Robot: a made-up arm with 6 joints. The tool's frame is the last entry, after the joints.
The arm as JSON. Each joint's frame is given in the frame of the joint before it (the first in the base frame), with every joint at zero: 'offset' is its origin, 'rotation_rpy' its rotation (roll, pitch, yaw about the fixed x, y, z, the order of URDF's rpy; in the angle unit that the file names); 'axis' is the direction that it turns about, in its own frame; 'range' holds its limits. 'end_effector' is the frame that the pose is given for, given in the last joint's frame.
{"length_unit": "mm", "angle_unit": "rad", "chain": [
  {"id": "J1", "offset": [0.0, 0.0, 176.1], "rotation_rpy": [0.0, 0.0, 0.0], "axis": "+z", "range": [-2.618, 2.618]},
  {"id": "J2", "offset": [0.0, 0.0, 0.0], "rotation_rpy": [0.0, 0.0, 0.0], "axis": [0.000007, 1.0, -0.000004], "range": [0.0, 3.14]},
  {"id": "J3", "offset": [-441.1, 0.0, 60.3], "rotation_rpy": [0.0, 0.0, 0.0], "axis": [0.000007, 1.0, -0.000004], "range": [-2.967, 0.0]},
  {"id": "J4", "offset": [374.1, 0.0, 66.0], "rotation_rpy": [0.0, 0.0, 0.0], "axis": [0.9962, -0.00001, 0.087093], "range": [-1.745, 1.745]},
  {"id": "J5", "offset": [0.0, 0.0, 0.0], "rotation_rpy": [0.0, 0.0, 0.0], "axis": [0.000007, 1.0, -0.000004], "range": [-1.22, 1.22]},
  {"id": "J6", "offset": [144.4, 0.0, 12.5], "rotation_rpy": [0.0, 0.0, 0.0], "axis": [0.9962, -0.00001, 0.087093], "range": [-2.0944, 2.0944]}
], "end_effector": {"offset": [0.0, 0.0, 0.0], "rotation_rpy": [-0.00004, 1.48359, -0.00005]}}
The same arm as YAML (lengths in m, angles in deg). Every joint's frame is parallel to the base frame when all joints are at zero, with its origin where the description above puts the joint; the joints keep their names.
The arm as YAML. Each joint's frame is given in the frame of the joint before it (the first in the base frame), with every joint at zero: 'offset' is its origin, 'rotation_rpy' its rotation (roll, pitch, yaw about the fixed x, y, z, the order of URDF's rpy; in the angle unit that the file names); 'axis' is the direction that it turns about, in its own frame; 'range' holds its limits. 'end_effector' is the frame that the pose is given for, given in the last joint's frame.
length_unit: m
angle_unit: deg
chain:
  - id: J1
    offset: [0.0, 0.0, 0.1761]
    rotation_rpy: [0.0, 0.0, 0.0]
    axis: [0.0, 0.0, 1.0]
    range: [-150.0, 150.0]
  - id: J2
    offset: [0.0, 0.0, 0.0]
    rotation_rpy: [0.0, 0.0, 0.0]
    axis: [0.0, 1.0, 0.0]
    range: [0.0, 179.91]
  - id: J3
    offset: [-0.4411, 0.0, 0.0603]
    rotation_rpy: [0.0, 0.0, 0.0]
    axis: [0.0, 1.0, 0.0]
    range: [-170.0, 0.0]
  - id: J4
    offset: [0.3741, 0.0, 0.066]
    rotation_rpy: [0.0, 0.0, 0.0]
    axis: [0.9962, 0.0, 0.0871]
    range: [-99.98, 99.98]
  - id: J5
    offset: [0.0, 0.0, 0.0]
    rotation_rpy: [0.0, 0.0, 0.0]
    axis: [0.0, 1.0, 0.0]
    range: [-69.9, 69.9]
  - id: J6
    offset: [0.1444, 0.0, 0.0125]
    rotation_rpy: [0.0, 0.0, 0.0]
    axis: [0.9962, 0.0, 0.0871]
    range: [-120.0, 120.0]
end_effector:
  offset: [0.0, 0.0, 0.0]
  rotation_rpy: [0.0, 85.0, 0.0]

